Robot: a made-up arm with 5 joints.
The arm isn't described. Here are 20 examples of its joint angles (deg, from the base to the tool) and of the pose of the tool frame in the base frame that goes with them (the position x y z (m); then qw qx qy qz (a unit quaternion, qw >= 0)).
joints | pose
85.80 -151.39 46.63 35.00 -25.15 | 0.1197 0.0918 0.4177 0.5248 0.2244 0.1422 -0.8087
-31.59 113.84 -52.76 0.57 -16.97 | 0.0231 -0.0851 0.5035 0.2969 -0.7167 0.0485 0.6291
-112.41 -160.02 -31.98 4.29 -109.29 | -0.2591 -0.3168 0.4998 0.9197 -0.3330 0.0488 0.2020
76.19 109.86 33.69 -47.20 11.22 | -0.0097 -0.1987 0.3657 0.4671 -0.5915 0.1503 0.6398
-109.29 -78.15 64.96 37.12 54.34 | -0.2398 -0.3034 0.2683 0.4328 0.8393 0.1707 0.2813
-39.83 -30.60 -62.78 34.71 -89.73 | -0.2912 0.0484 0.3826 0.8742 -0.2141 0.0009 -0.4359
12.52 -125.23 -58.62 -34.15 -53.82 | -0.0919 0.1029 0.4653 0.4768 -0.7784 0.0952 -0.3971
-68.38 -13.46 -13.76 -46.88 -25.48 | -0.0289 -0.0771 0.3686 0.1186 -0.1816 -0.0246 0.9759
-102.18 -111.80 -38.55 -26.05 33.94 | -0.0162 -0.2364 0.2667 0.2352 -0.2676 -0.0647 -0.9321
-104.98 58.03 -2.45 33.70 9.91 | 0.1162 -0.0551 0.3723 0.0593 0.0211 0.8072 -0.5869
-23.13 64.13 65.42 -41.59 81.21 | -0.0691 0.1041 0.2171 0.8434 0.1340 -0.4950 -0.1603
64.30 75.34 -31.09 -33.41 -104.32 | 0.0231 -0.1303 0.0573 0.4548 -0.0193 -0.8585 -0.2362
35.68 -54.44 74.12 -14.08 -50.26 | -0.1689 -0.1767 0.4407 0.6207 0.6101 0.4656 0.1606
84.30 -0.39 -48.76 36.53 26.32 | -0.0704 -0.1702 0.4428 0.4396 0.5303 0.6978 0.1963
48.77 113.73 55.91 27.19 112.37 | -0.1038 -0.0600 0.1421 0.7842 0.2936 -0.5213 0.1645
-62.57 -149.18 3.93 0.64 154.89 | -0.0404 -0.1246 0.7280 0.6288 -0.2019 0.7056 0.2571
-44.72 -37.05 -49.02 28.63 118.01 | -0.2474 -0.3181 0.4155 0.7026 0.4064 0.2272 0.5381
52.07 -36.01 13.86 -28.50 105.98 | -0.2298 0.1575 0.4988 0.7594 -0.3927 0.5180 -0.0261
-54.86 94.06 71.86 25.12 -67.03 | 0.1030 -0.2150 0.4700 0.0512 0.4257 0.7446 -0.5116
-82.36 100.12 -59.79 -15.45 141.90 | 0.2611 0.0321 0.3456 0.1661 -0.0164 -0.9474 -0.2729
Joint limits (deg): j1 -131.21..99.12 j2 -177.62..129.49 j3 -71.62..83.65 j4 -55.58..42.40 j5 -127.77..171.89
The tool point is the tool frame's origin. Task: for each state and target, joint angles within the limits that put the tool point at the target. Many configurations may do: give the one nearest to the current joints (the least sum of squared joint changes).
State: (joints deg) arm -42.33 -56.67 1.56 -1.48 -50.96
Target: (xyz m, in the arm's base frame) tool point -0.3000 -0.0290 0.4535
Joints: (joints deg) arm -59.95 -85.67 -36.01 0.42 -87.05
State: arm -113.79 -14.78 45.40 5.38 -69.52
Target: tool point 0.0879 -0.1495 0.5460
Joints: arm -112.15 42.91 68.35 -28.81 -107.37
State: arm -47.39 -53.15 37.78 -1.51 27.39
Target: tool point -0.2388 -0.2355 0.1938
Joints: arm -98.65 -45.85 23.24 -3.83 64.41
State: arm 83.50 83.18 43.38 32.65 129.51
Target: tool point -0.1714 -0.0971 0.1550
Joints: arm 72.79 103.93 46.59 22.55 124.69
